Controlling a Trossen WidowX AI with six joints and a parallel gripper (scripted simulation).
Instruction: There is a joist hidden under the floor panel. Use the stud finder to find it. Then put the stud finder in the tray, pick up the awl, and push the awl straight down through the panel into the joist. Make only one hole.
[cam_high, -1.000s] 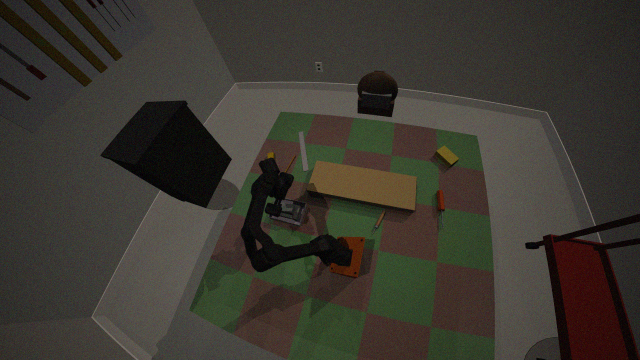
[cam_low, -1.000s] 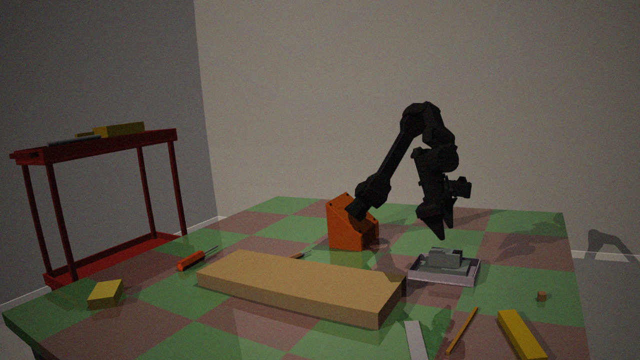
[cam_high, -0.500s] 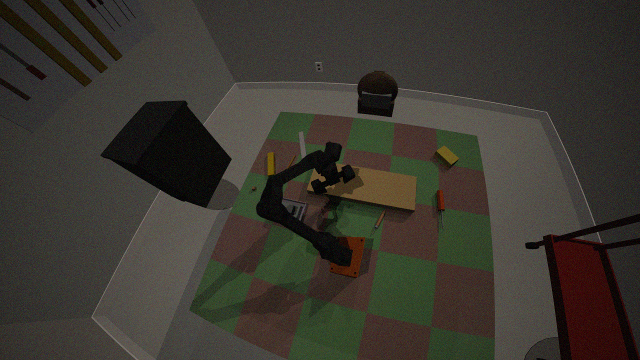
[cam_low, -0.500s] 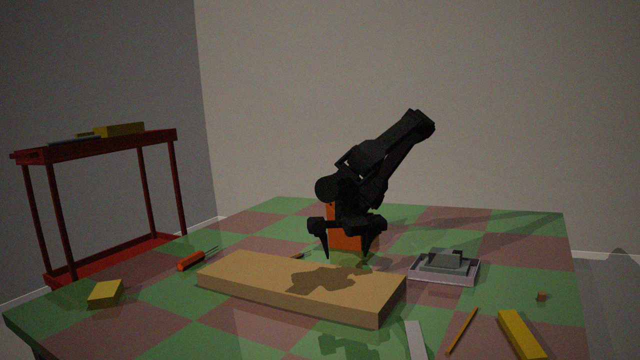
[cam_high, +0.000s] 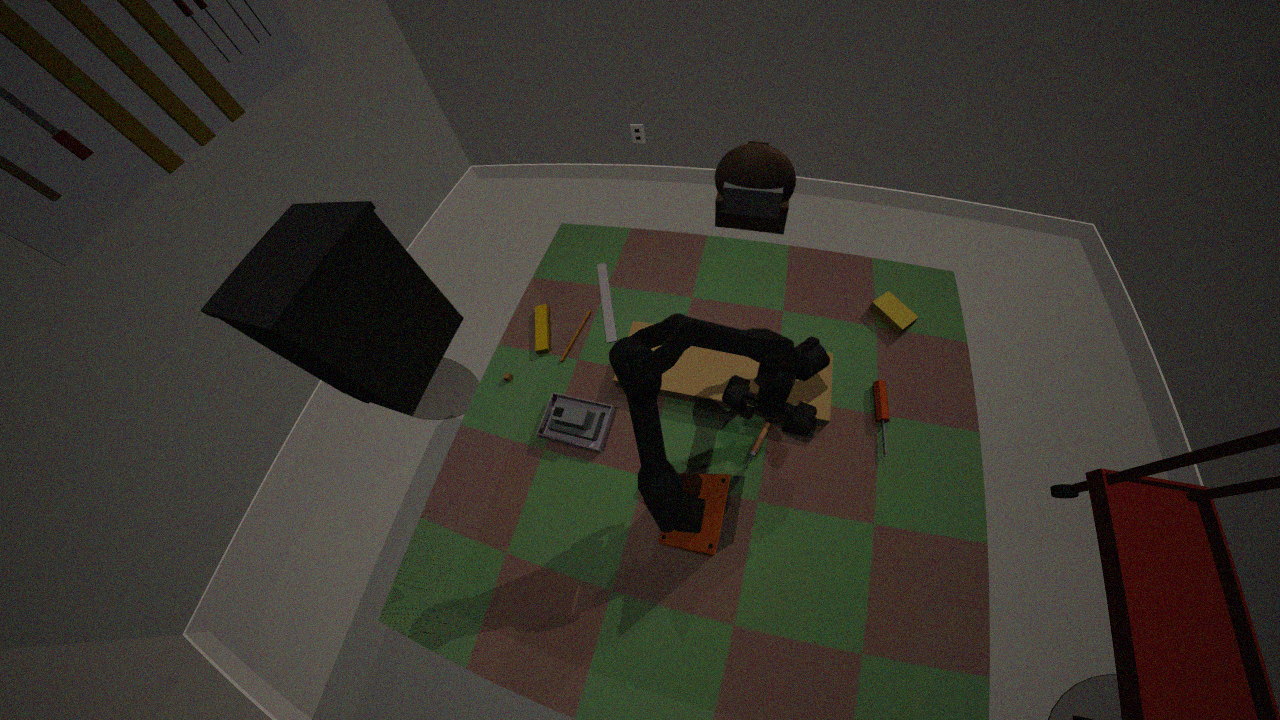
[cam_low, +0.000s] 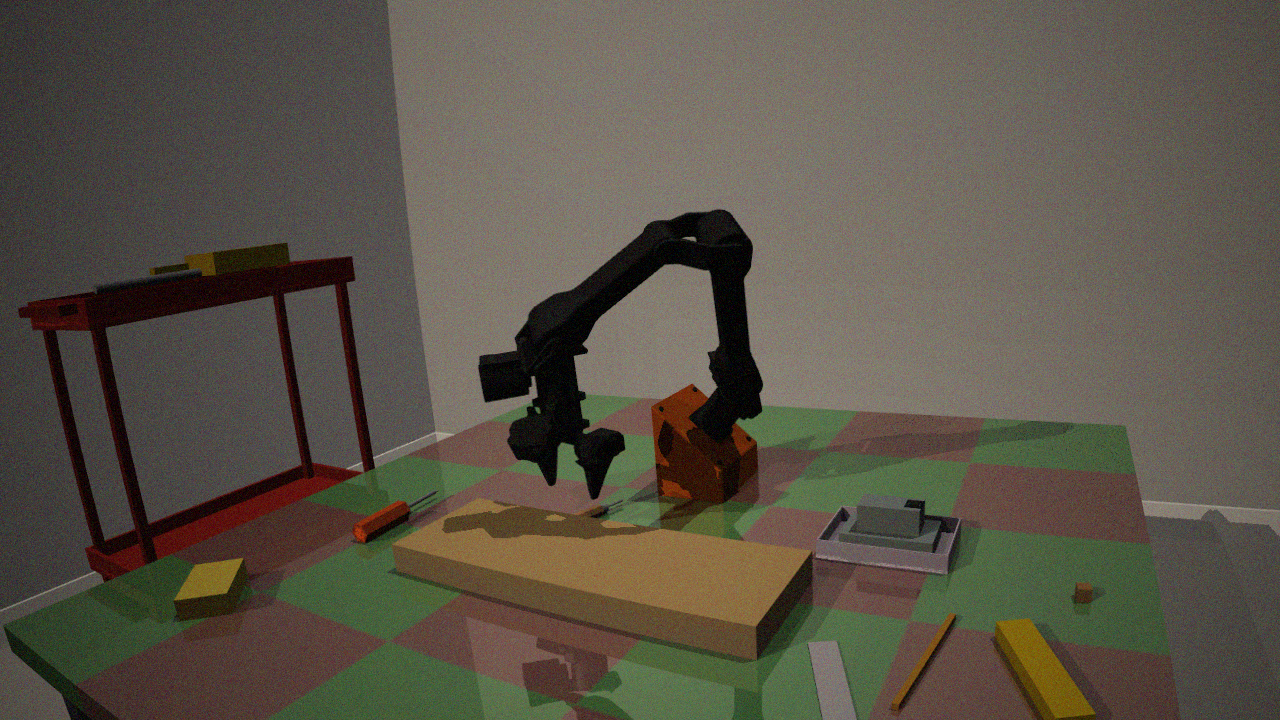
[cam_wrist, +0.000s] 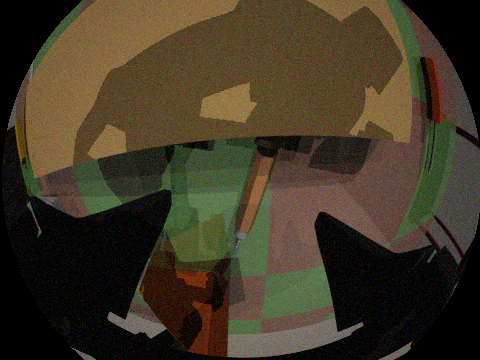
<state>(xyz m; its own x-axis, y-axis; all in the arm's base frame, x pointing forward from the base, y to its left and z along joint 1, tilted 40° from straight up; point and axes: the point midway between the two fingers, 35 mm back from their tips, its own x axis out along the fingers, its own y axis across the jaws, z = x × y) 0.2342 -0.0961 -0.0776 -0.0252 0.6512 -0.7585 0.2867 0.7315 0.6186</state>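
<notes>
My gripper tip is now 50 mm past the wooden-handled awl, 50 mm above it and 10 mm to the right of it. The rest, counted from my gripper tip: orange-handled screwdriver: 290 mm to the right, 40 mm below, 40 mm ahead; grey tray: 440 mm to the left, 60 mm behind, 40 mm below; grey stud finder: 450 mm to the left, 60 mm behind, 10 mm below.
</notes>
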